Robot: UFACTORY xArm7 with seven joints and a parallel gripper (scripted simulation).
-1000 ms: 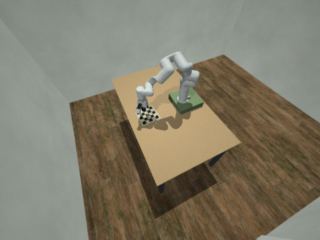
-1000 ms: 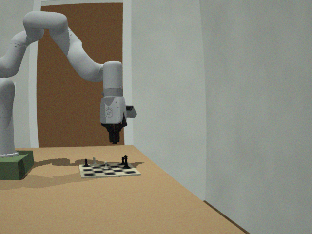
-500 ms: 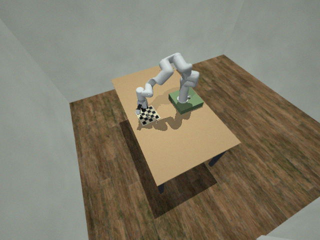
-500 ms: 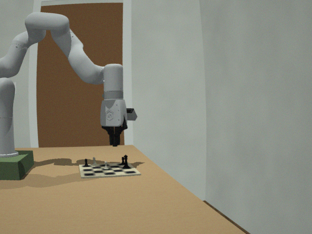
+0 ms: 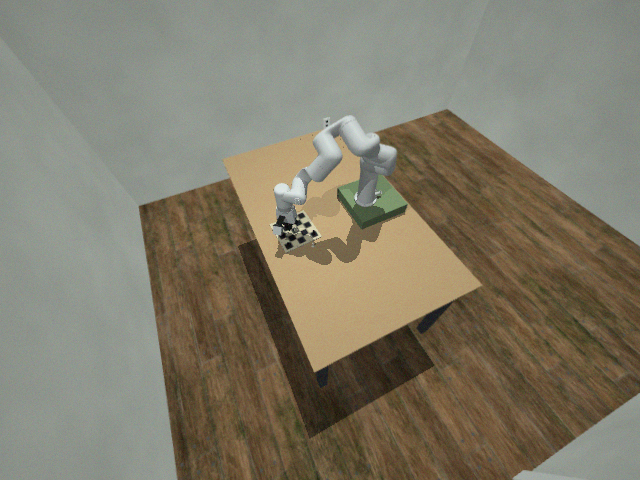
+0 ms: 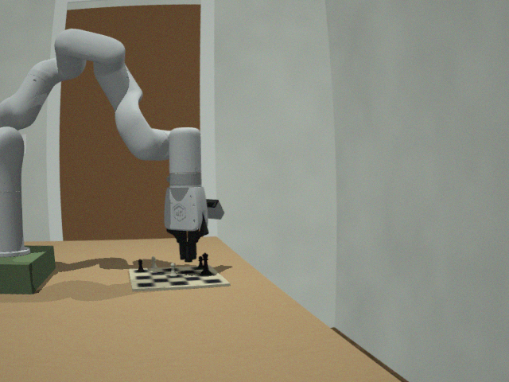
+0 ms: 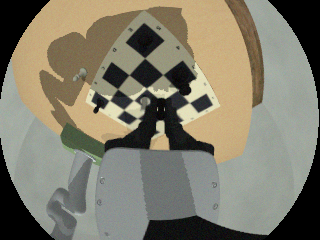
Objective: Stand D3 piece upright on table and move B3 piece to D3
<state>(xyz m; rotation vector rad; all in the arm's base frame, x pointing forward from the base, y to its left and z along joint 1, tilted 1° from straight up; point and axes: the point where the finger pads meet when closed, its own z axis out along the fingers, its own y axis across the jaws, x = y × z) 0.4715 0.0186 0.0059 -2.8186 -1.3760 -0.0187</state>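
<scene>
My gripper is now 4 cm short of the tall black piece, 3 cm above it and 1 cm to the right of it. The rest, counted from my hand: small chessboard 6 cm below, 4 cm behind.
</scene>
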